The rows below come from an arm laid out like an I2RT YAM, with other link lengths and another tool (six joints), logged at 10 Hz.
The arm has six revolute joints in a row. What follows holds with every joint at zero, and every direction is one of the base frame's. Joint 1 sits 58.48 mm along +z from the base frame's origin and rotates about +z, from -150 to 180 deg. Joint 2 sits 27.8 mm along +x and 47.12 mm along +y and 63.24 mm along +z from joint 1 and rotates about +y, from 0 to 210 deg. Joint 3 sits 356.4 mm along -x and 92.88 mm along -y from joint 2 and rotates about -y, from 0 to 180 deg. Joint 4 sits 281.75 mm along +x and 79.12 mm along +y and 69 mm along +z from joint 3 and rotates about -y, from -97 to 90 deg. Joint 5 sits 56.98 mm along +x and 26.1 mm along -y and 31.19 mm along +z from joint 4 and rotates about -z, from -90 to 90 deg. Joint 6 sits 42.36 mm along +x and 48.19 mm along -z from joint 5 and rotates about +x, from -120 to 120 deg. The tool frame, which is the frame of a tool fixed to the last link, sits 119 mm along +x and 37 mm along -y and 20 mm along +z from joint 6; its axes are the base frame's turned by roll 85.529, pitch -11.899 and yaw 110.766 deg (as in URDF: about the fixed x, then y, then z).
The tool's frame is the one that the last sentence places.
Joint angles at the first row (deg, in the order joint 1, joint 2, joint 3, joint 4, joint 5, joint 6):
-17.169 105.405 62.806 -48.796 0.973 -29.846
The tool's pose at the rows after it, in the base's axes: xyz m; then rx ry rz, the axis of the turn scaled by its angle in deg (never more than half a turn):
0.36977 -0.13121 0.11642 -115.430 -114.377 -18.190
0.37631 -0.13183 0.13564 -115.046 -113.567 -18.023
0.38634 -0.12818 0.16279 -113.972 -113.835 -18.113
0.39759 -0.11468 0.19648 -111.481 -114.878 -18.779
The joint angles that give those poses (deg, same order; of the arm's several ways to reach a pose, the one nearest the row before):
-17.168 105.689 65.385 -52.425 0.470 -29.824
-17.104 105.799 69.756 -57.494 0.120 -29.671
-16.360 105.799 75.483 -63.550 -0.295 -29.649
-14.546 105.777 82.369 -70.697 -1.366 -29.649

